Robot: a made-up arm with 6 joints.
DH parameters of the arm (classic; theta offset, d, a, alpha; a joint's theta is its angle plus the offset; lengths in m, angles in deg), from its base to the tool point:
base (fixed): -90 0.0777 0 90
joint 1: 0 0.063 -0.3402 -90
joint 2: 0 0.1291 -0.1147 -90
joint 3: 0 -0.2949 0.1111 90
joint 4: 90 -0.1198 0.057 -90
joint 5: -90 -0.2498 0.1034 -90
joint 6: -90 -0.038 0.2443 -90
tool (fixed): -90 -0.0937 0 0
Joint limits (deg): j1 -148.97..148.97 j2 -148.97..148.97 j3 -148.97..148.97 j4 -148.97..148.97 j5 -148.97..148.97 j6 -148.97..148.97
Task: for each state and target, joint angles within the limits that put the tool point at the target. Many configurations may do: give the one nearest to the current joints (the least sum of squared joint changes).
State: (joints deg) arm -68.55 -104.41 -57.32 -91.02 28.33 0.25
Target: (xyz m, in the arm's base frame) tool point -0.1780 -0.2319 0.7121
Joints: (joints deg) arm -95.43 -81.18 -63.78 -88.61 23.65 -12.85
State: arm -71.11 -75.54 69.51 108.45 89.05 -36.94
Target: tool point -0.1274 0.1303 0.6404
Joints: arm -78.07 -47.74 56.93 104.93 95.08 -26.02
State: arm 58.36 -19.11 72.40 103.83 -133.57 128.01
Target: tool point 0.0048 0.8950 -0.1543
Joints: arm 22.55 -6.25 104.21 108.41 -148.97 118.35
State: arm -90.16 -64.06 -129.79 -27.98 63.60 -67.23
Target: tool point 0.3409 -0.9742 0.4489
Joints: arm -131.63 -86.03 -147.83 -32.46 61.51 -115.33
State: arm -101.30 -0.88 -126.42 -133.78 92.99 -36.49
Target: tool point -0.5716 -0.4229 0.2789
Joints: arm -133.34 -6.67 -134.07 -98.63 89.13 -66.74
